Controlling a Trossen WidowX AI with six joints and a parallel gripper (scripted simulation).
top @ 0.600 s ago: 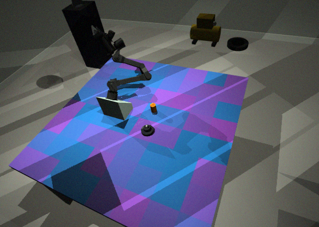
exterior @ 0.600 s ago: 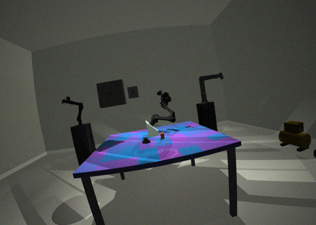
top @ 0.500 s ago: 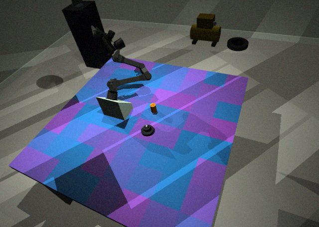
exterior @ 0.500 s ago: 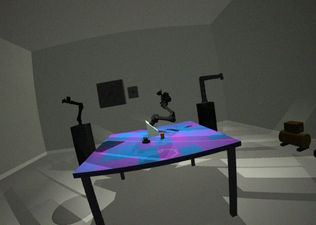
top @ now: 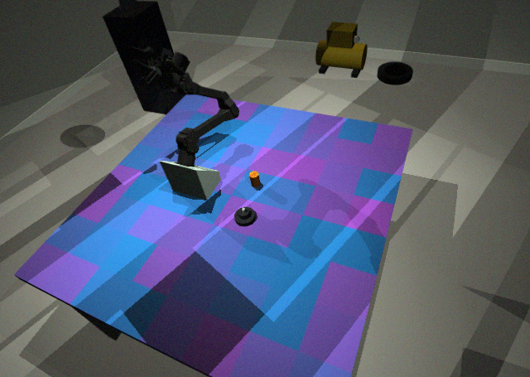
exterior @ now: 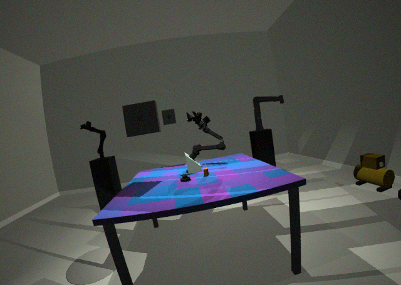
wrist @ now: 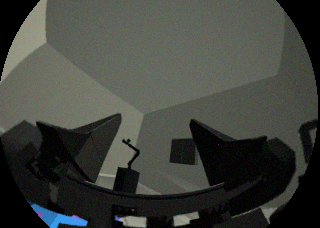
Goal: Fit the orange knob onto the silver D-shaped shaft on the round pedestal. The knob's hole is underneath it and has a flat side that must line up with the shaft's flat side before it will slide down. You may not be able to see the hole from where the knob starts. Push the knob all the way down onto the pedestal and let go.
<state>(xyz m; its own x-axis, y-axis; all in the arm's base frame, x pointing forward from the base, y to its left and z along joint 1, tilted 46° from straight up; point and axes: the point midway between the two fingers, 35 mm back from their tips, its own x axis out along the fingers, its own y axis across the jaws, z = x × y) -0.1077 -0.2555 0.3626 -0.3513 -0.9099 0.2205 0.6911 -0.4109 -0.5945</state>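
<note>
The orange knob lies 55 cm below my gripper tip, 39 cm ahead of it and 3 cm to the left of it. From my gripper tip the other things lie so: round dark pedestal (56 cm below, 42 cm ahead, 16 cm to the right).
</note>
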